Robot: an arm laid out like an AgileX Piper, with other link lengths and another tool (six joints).
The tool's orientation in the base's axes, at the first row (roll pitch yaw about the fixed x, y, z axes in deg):
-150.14 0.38 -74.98
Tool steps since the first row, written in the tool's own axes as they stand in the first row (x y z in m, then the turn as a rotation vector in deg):
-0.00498 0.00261 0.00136 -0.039 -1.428 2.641
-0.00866 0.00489 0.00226 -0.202 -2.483 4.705
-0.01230 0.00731 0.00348 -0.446 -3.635 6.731
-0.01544 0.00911 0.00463 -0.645 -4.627 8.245
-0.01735 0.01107 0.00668 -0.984 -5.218 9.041
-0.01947 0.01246 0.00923 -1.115 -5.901 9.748
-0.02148 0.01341 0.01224 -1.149 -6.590 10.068
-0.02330 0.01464 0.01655 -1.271 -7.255 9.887
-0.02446 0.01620 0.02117 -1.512 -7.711 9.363
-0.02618 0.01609 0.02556 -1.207 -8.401 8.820
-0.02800 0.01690 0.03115 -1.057 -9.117 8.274
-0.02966 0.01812 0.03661 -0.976 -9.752 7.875
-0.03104 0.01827 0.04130 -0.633 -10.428 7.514
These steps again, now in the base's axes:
-0.00283 0.00441 -0.00245 2.453 0.709 -1.579
-0.00526 0.00758 -0.00434 4.285 1.378 -2.843
-0.00765 0.01073 -0.00658 6.159 2.142 -4.025
-0.00942 0.01352 -0.00845 7.665 2.758 -4.842
-0.01058 0.01520 -0.01119 8.454 3.323 -5.236
-0.01107 0.01729 -0.01408 9.332 3.696 -5.508
-0.01094 0.01942 -0.01715 10.054 3.925 -5.443
-0.01038 0.02149 -0.02149 10.493 4.166 -4.954
-0.00977 0.02288 -0.02626 10.562 4.429 -4.271
-0.00802 0.02516 -0.03000 10.959 4.214 -3.458
-0.00649 0.02749 -0.03524 11.337 4.154 -2.629
-0.00533 0.02956 -0.04057 11.699 4.163 -1.968
-0.00356 0.03149 -0.04471 12.182 3.933 -1.320

